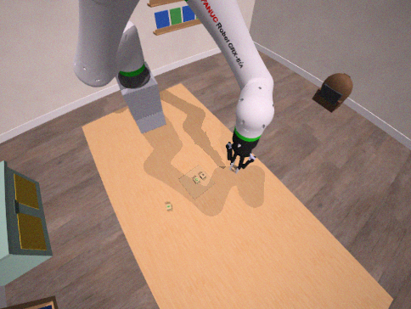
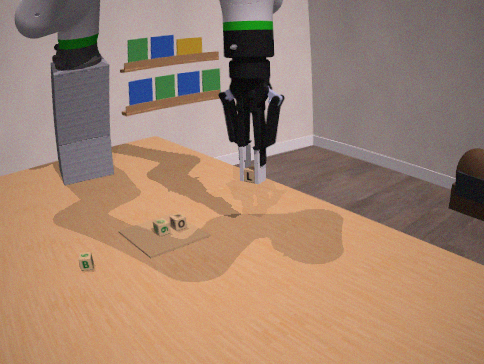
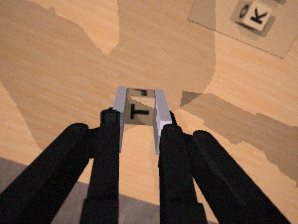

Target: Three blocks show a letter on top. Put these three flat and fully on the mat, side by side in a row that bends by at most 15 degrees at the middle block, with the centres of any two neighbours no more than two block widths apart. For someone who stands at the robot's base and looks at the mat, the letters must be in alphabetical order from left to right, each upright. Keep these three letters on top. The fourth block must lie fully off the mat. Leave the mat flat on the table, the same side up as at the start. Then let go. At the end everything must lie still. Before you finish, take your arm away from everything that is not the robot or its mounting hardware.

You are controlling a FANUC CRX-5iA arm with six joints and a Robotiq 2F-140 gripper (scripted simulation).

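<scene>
Right now the thin tan mat is 11 cm behind my hand, 15 cm to the right of it and 13 cm below it.
</scene>
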